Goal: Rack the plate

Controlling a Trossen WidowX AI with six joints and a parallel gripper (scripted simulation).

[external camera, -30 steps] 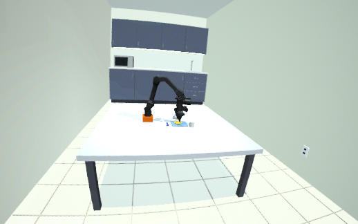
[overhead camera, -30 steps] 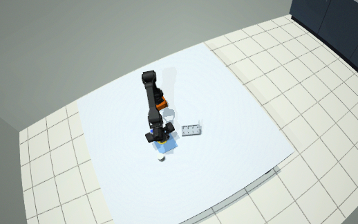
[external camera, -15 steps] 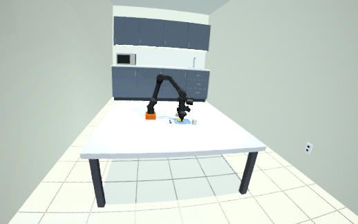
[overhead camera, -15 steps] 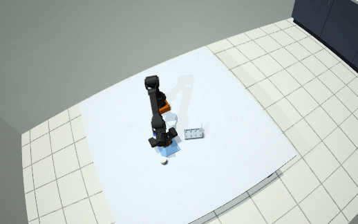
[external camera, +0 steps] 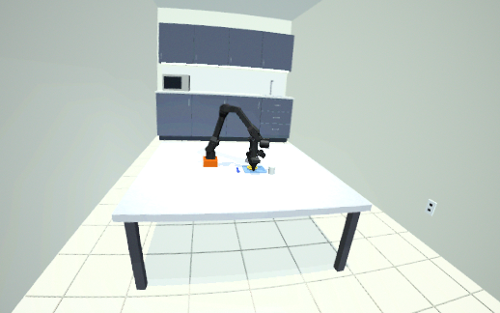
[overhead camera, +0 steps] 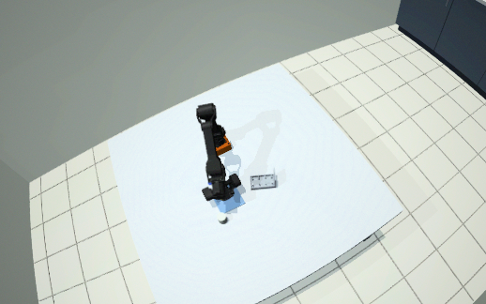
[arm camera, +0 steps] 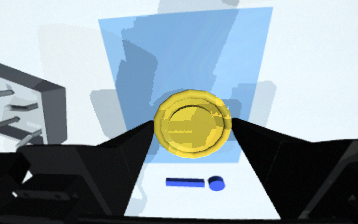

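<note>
Now: the light blue mat 2 cm ahead of my gripper tip. Round my gripper tip: small white cup (11 cm ahead, 8 cm to the right, 2 cm above); then grey dish rack (19 cm to the left, 7 cm ahead, 2 cm above); then yellow plate (1 cm above).
</note>
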